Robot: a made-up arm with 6 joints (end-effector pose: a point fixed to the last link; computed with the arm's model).
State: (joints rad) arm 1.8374 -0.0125 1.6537 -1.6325 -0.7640 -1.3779
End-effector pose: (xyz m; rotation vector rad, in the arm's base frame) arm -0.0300 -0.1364 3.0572 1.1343 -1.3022 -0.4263
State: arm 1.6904 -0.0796 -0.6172 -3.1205 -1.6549 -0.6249
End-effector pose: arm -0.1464 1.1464 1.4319 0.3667 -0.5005 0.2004
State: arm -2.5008 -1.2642 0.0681 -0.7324 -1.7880 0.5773
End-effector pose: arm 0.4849 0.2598 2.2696 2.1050 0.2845 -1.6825
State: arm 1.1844 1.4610 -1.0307 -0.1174 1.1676 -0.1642
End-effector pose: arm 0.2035 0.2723 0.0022 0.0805 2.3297 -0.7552
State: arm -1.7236 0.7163 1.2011 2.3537 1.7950 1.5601
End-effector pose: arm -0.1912 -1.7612 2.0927 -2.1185 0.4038 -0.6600
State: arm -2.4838 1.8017 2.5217 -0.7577 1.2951 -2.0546
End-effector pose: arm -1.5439 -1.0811 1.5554 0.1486 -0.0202 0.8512
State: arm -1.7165 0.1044 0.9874 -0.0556 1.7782 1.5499
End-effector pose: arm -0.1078 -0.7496 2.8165 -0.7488 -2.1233 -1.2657
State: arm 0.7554 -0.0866 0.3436 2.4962 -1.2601 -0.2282
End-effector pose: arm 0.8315 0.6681 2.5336 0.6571 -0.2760 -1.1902
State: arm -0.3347 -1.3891 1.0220 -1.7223 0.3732 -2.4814
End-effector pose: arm -1.7983 0.5287 1.7691 1.0055 -1.5614 -1.1845
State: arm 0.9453 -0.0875 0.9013 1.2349 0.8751 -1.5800
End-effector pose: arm 0.2969 0.5076 2.9590 0.0118 1.0157 1.9306
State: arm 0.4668 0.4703 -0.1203 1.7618 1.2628 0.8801
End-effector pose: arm 1.3808 0.8184 1.1510 -0.9841 0.1140 0.7992
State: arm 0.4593 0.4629 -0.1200 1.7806 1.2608 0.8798
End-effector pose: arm 1.3840 0.8061 1.1596 -1.0007 0.1056 0.7931
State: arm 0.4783 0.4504 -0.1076 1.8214 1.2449 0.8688
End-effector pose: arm 1.3695 0.8316 1.1842 -1.0439 0.0750 0.7977
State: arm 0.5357 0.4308 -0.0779 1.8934 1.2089 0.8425
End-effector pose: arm 1.3256 0.9098 1.2323 -1.1220 0.0087 0.8116
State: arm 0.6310 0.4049 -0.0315 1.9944 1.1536 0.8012
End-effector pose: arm 1.2427 1.0334 1.3042 -1.2239 -0.1000 0.8227
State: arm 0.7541 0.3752 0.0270 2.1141 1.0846 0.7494
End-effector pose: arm 1.1172 1.1786 1.3952 -1.3239 -0.2481 0.8155
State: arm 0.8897 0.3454 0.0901 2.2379 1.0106 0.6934
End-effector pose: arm 0.9572 1.3164 1.4955 -1.3945 -0.4182 0.7849
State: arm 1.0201 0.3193 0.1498 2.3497 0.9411 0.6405
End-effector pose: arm 0.7855 1.4242 1.5923 -1.4218 -0.5821 0.7397
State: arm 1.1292 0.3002 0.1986 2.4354 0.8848 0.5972
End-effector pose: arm 0.6312 1.4947 1.6718 -1.4132 -0.7126 0.6976
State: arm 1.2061 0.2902 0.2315 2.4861 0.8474 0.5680
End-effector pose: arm 0.5179 1.5348 1.7231 -1.3898 -0.7945 0.6734
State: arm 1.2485 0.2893 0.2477 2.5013 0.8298 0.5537
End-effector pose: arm 0.4539 1.5565 1.7436 -1.3695 -0.8285 0.6721
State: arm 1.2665 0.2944 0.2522 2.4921 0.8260 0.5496
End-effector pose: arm 0.4262 1.5697 1.7426 -1.3566 -0.8301 0.6869
